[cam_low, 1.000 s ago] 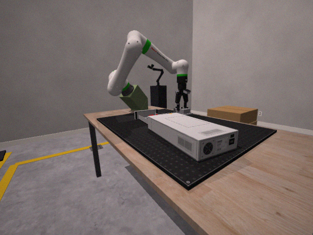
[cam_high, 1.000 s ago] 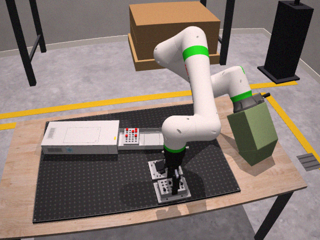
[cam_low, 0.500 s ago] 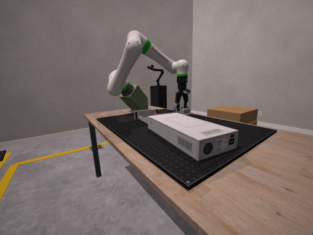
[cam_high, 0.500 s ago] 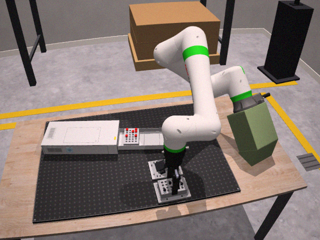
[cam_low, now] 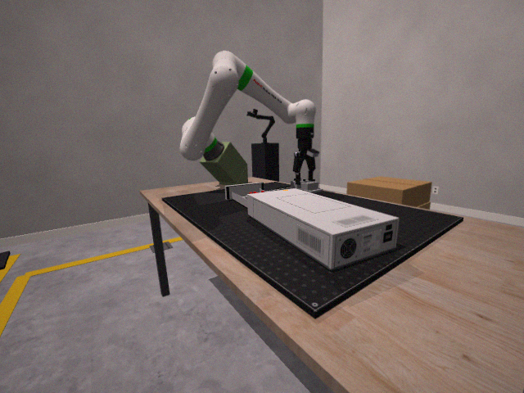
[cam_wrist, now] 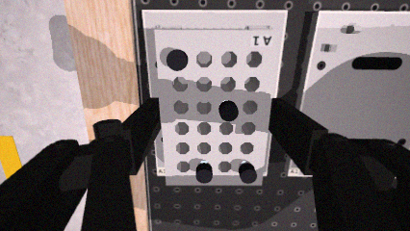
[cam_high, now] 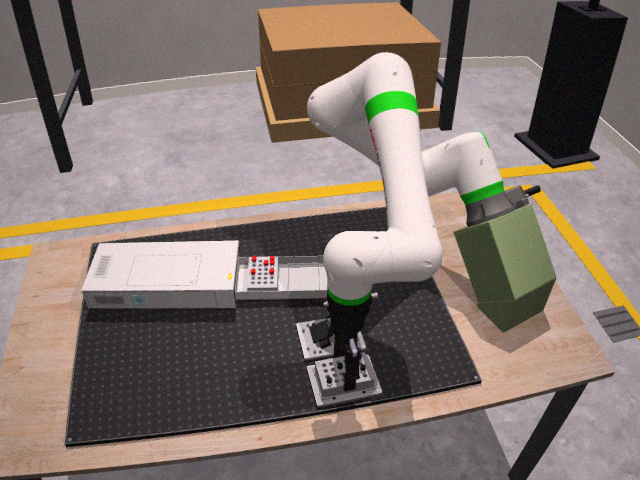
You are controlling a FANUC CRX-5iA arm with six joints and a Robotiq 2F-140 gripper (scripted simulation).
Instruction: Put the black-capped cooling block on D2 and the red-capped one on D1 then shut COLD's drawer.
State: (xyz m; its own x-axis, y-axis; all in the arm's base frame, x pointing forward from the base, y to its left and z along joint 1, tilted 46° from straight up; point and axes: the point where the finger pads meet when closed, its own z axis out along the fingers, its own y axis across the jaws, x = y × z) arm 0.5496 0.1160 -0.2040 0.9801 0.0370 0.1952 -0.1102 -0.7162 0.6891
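The deck slot D2 is 60 mm below my hand. The rest, counted from my hand: white cooler: 430 mm to the right, 200 mm ahead, 20 mm below; slot D1: 140 mm to the right, 60 mm below, 20 mm behind; drawer: 380 mm to the right, 20 mm below, 20 mm ahead.
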